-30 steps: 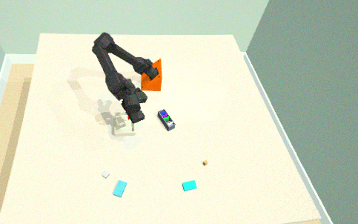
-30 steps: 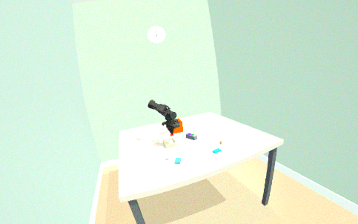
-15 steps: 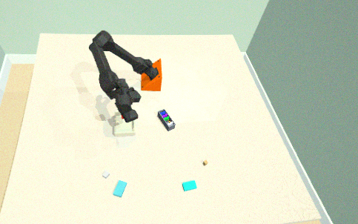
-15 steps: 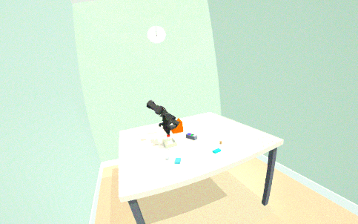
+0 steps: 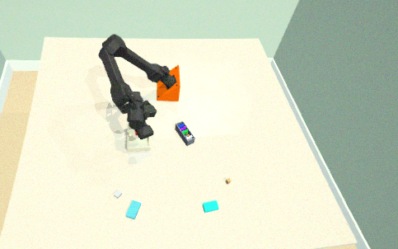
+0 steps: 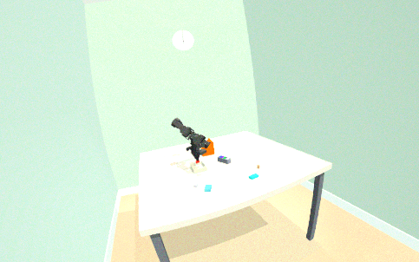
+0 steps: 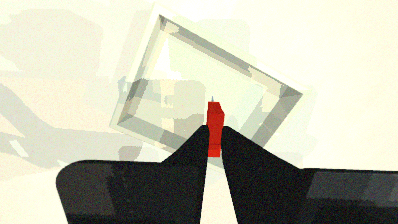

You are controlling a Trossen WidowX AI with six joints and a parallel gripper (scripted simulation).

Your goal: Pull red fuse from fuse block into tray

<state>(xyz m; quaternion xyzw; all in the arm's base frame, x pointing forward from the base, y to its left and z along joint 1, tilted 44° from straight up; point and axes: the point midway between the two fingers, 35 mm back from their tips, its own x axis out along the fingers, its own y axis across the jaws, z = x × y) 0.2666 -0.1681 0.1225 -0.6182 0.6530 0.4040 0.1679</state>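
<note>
Right now my gripper tip is 1 cm above the red fuse. Round my gripper tip: purple fuse: 21 cm to the left, 4 cm below; then pale tray: 6 cm below; then blue fuse: 2 cm behind, 20 cm to the left, 4 cm below.
</note>
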